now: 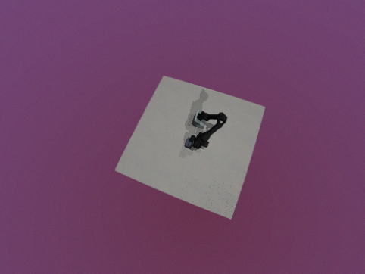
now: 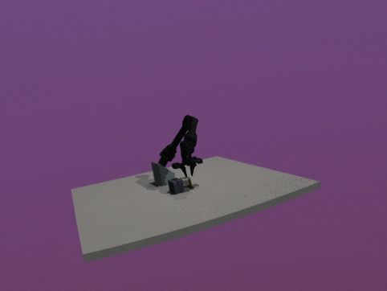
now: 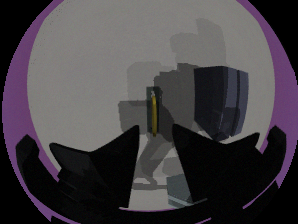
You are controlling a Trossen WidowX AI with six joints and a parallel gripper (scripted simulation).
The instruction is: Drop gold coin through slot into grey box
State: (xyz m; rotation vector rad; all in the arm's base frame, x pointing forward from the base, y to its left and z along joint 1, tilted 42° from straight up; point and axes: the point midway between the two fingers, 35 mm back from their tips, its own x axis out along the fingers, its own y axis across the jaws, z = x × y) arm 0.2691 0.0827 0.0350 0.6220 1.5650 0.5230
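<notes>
Now: the gold coin 4 cm below my gripper tip.
</notes>
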